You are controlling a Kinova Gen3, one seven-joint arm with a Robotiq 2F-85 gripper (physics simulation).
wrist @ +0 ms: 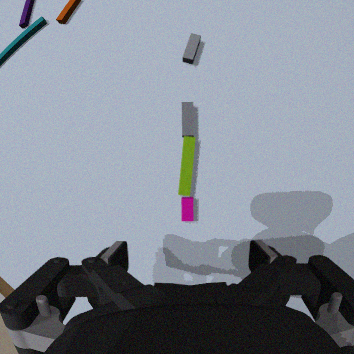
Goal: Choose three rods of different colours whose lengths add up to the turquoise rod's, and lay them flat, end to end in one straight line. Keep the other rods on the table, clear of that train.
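Places are measured from the arm's base along level axes (x ahead, y left, z up), in millimetres.
Pixels of known places: gripper, between the fingertips: (188,255).
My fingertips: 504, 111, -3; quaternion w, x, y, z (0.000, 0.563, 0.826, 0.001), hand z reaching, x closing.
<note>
Behind a point stands the place of what it marks, as x, y, z.
A grey rod (187,119) {410, 74, -47}, a lime green rod (187,165) {447, 88, -47} and a magenta rod (187,209) {482, 102, -47} lie flat in a row in the middle of the view. The lime rod is turned slightly against the other two; its far end meets the grey rod, and its near end is at the magenta rod, with at most a thin gap. The turquoise rod (21,41) {369, -165, -53} lies at the upper left, partly cut off. My gripper (188,255) {504, 111, -3} is open and empty, below the magenta rod in the view.
Another grey rod (192,48) {342, 54, -47} lies tilted beyond the row, apart from it. A purple rod (26,13) {326, -186, -49} and an orange rod (68,11) {322, -108, -50} show at the top left, near the turquoise rod. The gripper's shadow falls at the lower right. A brown edge (6,289) shows at the lower left.
</note>
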